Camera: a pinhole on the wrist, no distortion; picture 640 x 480 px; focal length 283.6 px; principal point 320.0 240.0 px. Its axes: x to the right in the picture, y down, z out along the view. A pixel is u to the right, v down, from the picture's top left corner.
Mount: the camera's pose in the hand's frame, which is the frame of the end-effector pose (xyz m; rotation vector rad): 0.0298 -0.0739 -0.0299 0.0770 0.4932 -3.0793
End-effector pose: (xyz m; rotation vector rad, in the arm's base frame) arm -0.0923 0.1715 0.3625 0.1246 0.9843 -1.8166
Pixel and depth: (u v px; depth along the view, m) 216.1 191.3 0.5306
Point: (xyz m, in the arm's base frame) -0.1342 -0.2935 0.6878
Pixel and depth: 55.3 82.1 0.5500
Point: -0.0821 -0.6178 0.4866
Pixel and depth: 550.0 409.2 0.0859
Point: -0.1838 0.2024 0.4894
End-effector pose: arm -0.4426 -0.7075 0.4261 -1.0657 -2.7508 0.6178
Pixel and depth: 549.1 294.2 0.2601
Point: -0.4775 -1.0342 0.3443
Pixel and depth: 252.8 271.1 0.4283
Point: -0.7771 -0.9196 0.1943
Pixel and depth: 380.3 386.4 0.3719
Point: -0.6957 -1.0820 0.3486
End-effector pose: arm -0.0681 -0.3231 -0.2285 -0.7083 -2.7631 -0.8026
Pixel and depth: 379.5 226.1 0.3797
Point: -0.1080 -0.2997 -0.6075
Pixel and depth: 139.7 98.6 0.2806
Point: -0.2581 -0.1100 -0.4269
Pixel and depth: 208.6 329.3 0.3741
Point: -0.3685 -0.3207 -0.5667
